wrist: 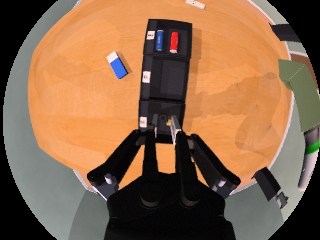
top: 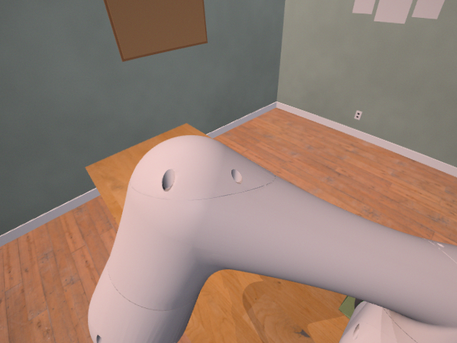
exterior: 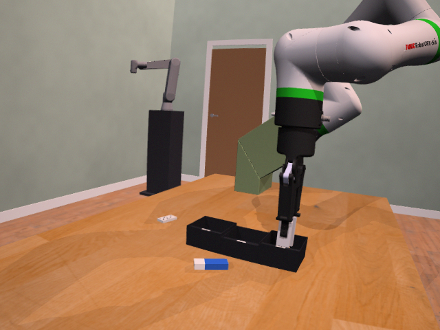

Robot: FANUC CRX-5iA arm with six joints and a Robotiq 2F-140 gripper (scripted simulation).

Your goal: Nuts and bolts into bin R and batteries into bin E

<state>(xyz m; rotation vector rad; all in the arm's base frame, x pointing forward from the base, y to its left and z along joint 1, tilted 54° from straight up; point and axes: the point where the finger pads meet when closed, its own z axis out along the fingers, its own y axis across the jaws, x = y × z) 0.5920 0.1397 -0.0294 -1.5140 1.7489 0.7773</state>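
The brass nut is 1 cm behind my hand and 4 cm below it. Round my hand: black three-compartment bin: 8 cm to the right, 4 cm below; black nut: 5 cm below; red battery: 2 cm behind, 17 cm to the right, 4 cm below.
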